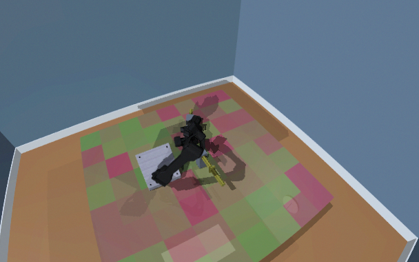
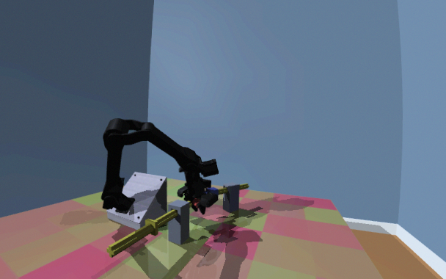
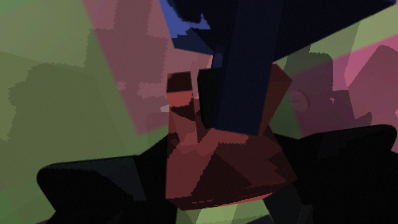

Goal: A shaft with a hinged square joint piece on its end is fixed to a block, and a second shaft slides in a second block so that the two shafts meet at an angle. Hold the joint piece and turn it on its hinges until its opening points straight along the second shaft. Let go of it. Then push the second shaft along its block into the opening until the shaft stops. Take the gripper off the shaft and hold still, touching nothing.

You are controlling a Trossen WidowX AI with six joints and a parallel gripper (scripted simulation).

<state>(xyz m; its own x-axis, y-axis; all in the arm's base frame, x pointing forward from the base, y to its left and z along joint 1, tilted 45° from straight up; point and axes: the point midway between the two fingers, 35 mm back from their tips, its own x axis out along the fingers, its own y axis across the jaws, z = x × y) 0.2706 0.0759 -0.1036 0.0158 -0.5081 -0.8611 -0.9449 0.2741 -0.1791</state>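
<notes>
The red square joint piece is 5 cm above my gripper tip.
</notes>
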